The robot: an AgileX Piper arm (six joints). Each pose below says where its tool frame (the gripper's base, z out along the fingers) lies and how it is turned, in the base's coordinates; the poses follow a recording.
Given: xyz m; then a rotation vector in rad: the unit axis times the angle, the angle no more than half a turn.
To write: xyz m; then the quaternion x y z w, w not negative. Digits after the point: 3 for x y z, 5 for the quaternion.
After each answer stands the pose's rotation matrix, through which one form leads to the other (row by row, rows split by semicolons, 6 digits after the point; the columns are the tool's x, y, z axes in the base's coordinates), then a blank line. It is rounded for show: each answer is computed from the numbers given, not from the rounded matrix.
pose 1, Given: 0.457 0.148 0.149 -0.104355 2.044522 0.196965
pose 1, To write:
0.457 0.148 0.149 -0.04346 0.85139 0.08202 0.51626
-0.463175 -0.158684 0.871945; 0.010693 0.982768 0.184532; -0.886202 0.094794 -0.453497

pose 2, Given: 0.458 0.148 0.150 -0.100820 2.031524 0.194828
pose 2, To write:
0.458 0.148 0.150 -0.04209 0.84805 0.08133 0.52194
-0.451604 -0.156283 0.878424; 0.013516 0.983228 0.181878; -0.892116 0.094010 -0.441918

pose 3, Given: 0.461 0.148 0.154 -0.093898 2.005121 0.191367
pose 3, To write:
0.461 0.148 0.154 -0.03939 0.84114 0.08028 0.53338
-0.427917 -0.151901 0.890962; 0.019372 0.984008 0.177068; -0.903610 0.093030 -0.418131

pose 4, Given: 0.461 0.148 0.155 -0.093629 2.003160 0.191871
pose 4, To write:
0.461 0.148 0.155 -0.03929 0.84061 0.08052 0.53419
-0.426205 -0.152077 0.891752; 0.019966 0.983947 0.177343; -0.904406 0.093389 -0.416326

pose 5, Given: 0.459 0.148 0.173 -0.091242 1.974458 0.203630
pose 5, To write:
0.459 0.148 0.173 -0.03848 0.83265 0.08587 0.54575
-0.401354 -0.157807 0.902226; 0.029653 0.982291 0.185002; -0.915443 0.101005 -0.389567

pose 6, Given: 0.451 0.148 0.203 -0.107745 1.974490 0.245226
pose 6, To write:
0.451 0.148 0.203 -0.04539 0.83184 0.10331 0.54342
-0.405263 -0.187803 0.894702; 0.036766 0.974532 0.221213; -0.913461 0.122544 -0.388037

